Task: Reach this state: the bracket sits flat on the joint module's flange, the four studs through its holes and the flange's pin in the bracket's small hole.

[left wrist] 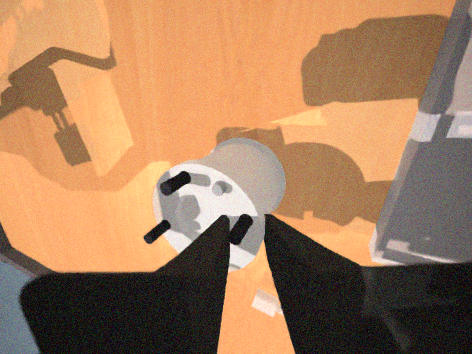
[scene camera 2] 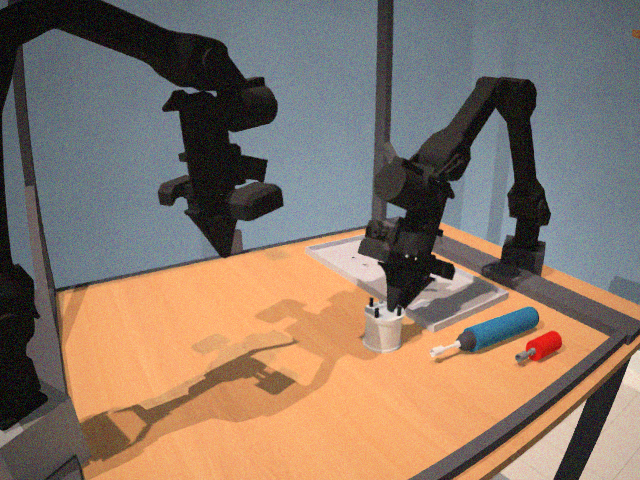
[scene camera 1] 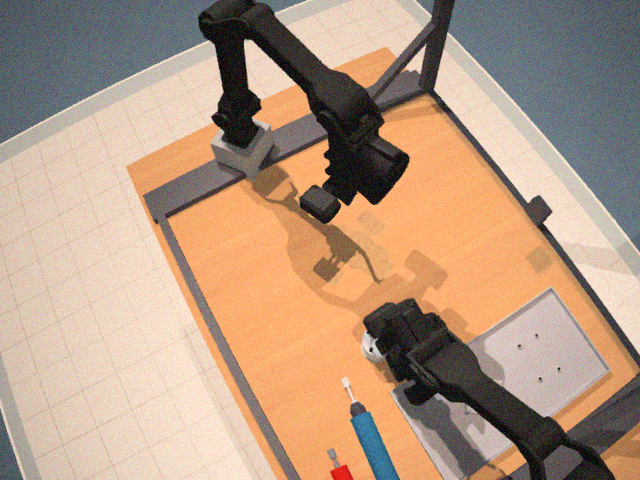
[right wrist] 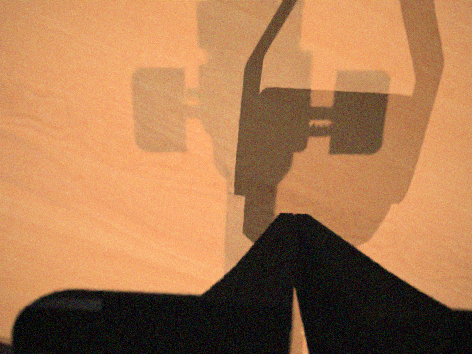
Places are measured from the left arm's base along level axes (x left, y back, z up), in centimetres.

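Pixels of known places: left gripper, fingertip midpoint: point(left wrist: 246, 222) point(scene camera 2: 394, 311) point(scene camera 1: 384, 350); right gripper, fingertip midpoint: point(scene camera 2: 225, 256) point(scene camera 1: 347, 204) point(right wrist: 292, 227); left arm's base, origin of the base link: point(scene camera 2: 525, 244); right arm's base, origin of the base link: point(scene camera 2: 11, 404) point(scene camera 1: 240, 133).
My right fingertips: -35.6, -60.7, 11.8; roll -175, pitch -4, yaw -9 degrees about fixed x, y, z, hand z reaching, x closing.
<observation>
Ahead of a thing's pixels: the offset from my right fingertips to its top centre, as dx, dy, dz. "spot": to the spot under its first point.
The joint module {+16.8, +16.7, -10.1} point(scene camera 1: 372, 347) point(scene camera 2: 382, 331) point(left wrist: 207, 200) is a whitish cylinder, upright on the table, with black studs on its flange; three studs show clearly in the left wrist view. My left gripper point(scene camera 2: 397, 308) point(left wrist: 246, 222) is shut on the module at the flange edge, with one stud showing between its fingertips. What looks like the pale bracket point(scene camera 2: 460, 282) lies in the tray, partly hidden behind the left arm and hard to make out. It is apart from the module. My right gripper point(scene camera 2: 225, 254) point(right wrist: 292, 227) is shut and empty, high above the table.
The grey tray point(scene camera 1: 578, 356) point(scene camera 2: 330, 256) holds several small dark parts. A blue driver {spot: +34.1, +25.6, -13.5} point(scene camera 1: 374, 444) point(scene camera 2: 504, 329) with a white tip lies beside the tray, near a red driver {+41.7, +22.7, -14.2} point(scene camera 1: 341, 472) point(scene camera 2: 545, 345). Dark frame rails point(scene camera 1: 206, 315) edge the table.
</observation>
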